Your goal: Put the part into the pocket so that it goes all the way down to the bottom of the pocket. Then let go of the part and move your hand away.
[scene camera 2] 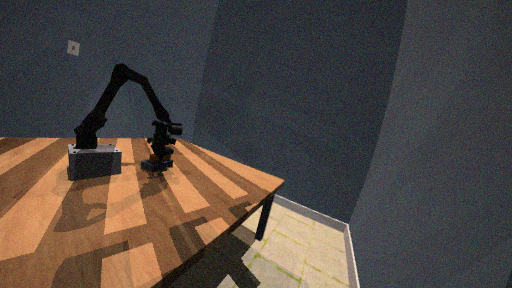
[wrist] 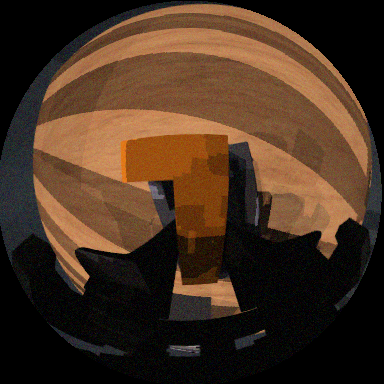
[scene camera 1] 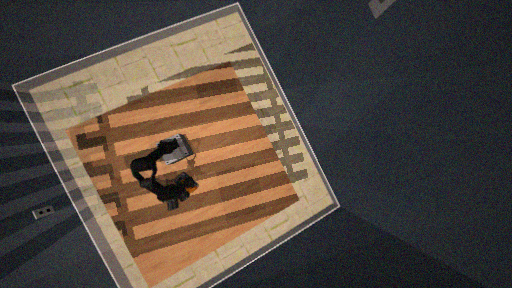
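Where they show: gripper, fingertip midpoint: [scene camera 2: 158, 159] [wrist: 197, 222] [scene camera 1: 187, 184]; arm's base at its link origin: [scene camera 2: 86, 147] [scene camera 1: 173, 144].
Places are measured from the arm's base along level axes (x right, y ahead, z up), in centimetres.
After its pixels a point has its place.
The orange L-shaped part [wrist: 200, 200] @(x 5.0, y 32.6, z -3.7 cm) [scene camera 2: 154, 157] @(x 7.1, y 26.6, z -4.6 cm) [scene camera 1: 193, 189] @(x 1.6, y 34.9, z -3.2 cm) is between the fingers of my gripper [wrist: 197, 222] @(x 4.9, y 29.9, z -6.6 cm) [scene camera 2: 161, 154] @(x 4.9, y 29.9, z -6.6 cm), which is shut on its long leg. The short leg points left in the wrist view. The dark blue-grey pocket block [wrist: 246, 187] @(x 8.7, y 33.2, z -6.9 cm) [scene camera 2: 148, 166] @(x 10.2, y 22.8, z -8.2 cm) is below the part, which hides most of the opening. Block walls show on both sides of the long leg, and the short leg reaches past the block's left side. In scene camera 2 the part is close over the block; the exact gap cannot be told.
The arm's grey base box [scene camera 2: 95, 162] @(x 10.0, y 2.4, z -3.8 cm) [scene camera 1: 184, 152] @(x -4.4, y 8.3, z -0.4 cm) stands on the wooden table [scene camera 2: 125, 212] @(x 39.1, y 6.5, z -10.4 cm) [scene camera 1: 230, 200] @(x -17.2, y 56.2, z -10.5 cm), beside the block. The table's near right edge shows in scene camera 2. Striped shadows cross the table top.
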